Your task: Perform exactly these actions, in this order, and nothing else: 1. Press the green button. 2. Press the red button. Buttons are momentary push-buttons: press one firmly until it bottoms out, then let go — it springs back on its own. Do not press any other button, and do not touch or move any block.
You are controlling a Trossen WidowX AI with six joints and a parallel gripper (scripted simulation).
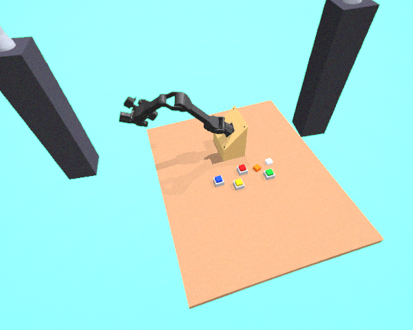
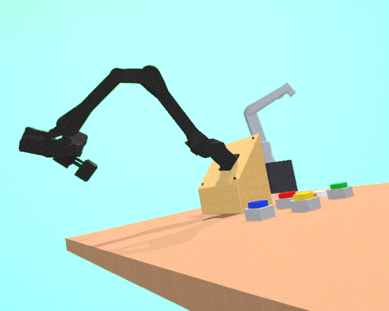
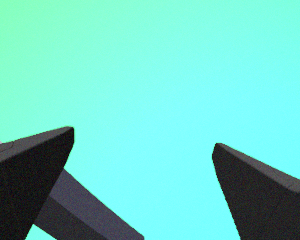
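Now: gripper tip 63 cm to the right of the green button, 50 cm short of it and 21 cm above it. The rest, counted from my gripper tip: blue button (49 cm ahead, 35 cm to the left, 21 cm below); red button (49 cm to the left, 44 cm ahead, 21 cm below); yellow button (54 cm ahead, 45 cm to the left, 21 cm below).
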